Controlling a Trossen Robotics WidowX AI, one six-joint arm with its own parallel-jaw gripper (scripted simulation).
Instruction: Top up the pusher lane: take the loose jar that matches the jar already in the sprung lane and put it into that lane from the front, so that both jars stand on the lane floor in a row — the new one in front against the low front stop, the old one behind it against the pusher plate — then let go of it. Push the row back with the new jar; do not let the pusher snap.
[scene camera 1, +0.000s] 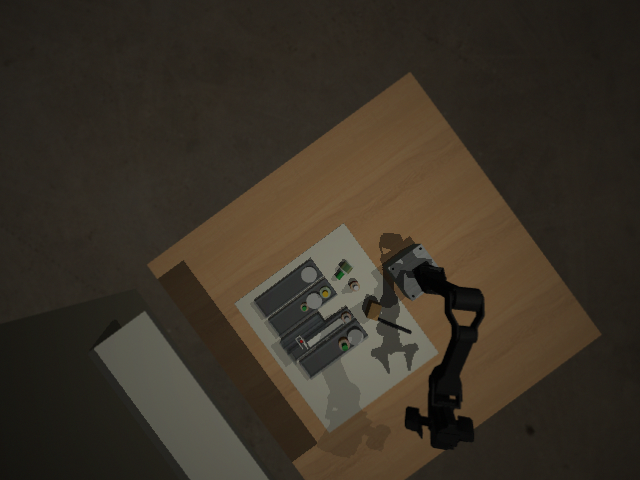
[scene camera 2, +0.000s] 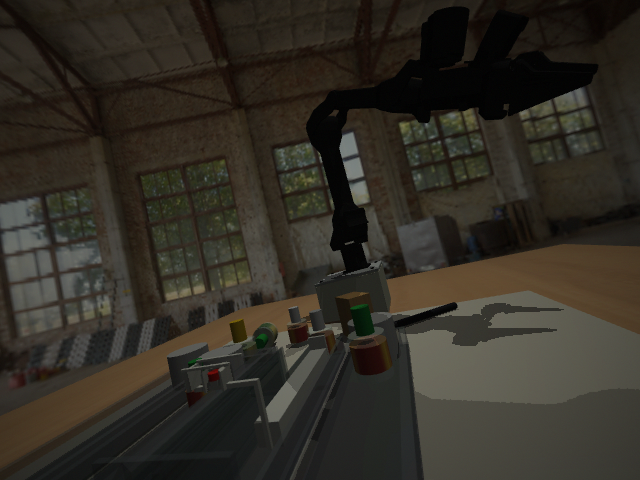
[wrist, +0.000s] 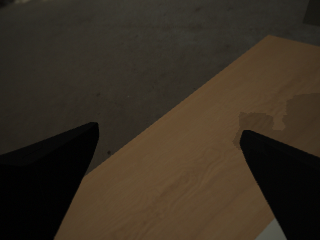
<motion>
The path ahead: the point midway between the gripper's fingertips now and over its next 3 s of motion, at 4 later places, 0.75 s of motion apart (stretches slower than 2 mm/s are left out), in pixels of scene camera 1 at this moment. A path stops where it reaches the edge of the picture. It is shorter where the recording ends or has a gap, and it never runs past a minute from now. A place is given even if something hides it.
My gripper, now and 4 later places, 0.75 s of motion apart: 437, 440; 356, 341; 357, 288; 354, 287; 356, 287
</motion>
